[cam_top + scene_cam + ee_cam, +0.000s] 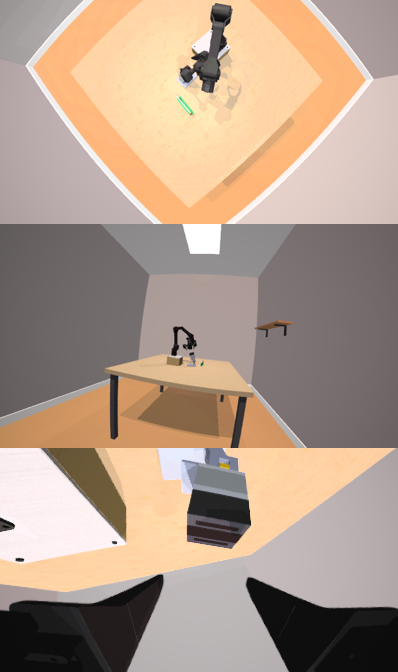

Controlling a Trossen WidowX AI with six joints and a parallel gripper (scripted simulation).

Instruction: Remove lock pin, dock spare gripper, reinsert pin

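Now: gripper tip 190 mm above the green pin holder, 170 mm short of it and 130 mm to the right of it. The rest, counted from my gripper tip: spare gripper (90 mm below, 40 mm ahead, 20 mm to the left); then socket (160 mm below, 40 mm ahead, 20 mm to the left).
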